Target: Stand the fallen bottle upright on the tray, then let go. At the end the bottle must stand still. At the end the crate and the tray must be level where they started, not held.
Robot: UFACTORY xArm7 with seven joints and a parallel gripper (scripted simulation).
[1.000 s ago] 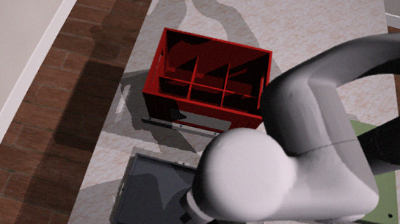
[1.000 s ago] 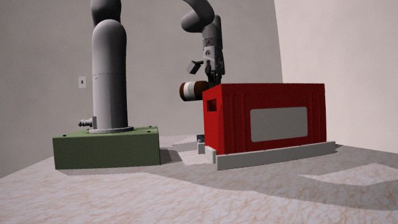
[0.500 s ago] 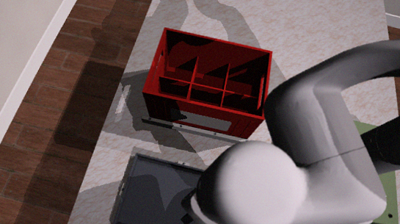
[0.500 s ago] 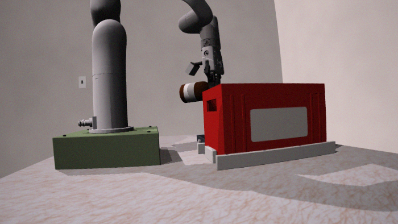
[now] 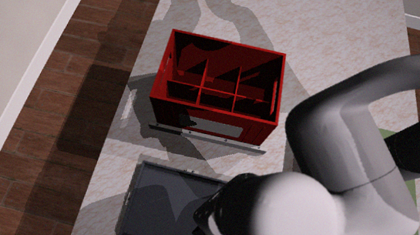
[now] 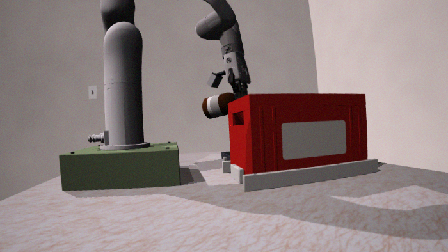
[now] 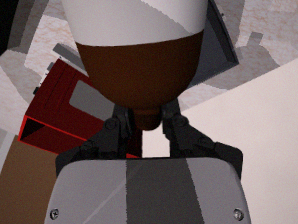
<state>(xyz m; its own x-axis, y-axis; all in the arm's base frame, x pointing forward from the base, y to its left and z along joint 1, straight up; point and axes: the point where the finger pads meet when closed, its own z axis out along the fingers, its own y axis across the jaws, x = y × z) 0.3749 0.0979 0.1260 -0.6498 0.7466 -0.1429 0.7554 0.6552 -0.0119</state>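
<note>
Now: hand 40 mm to the right of the brown bottle, 40 mm past it and 10 mm above it. From my hand the other things lie so: red crate: 280 mm to the right, 120 mm below, 10 mm behind; dark grey tray: 190 mm below, 70 mm ahead.
</note>
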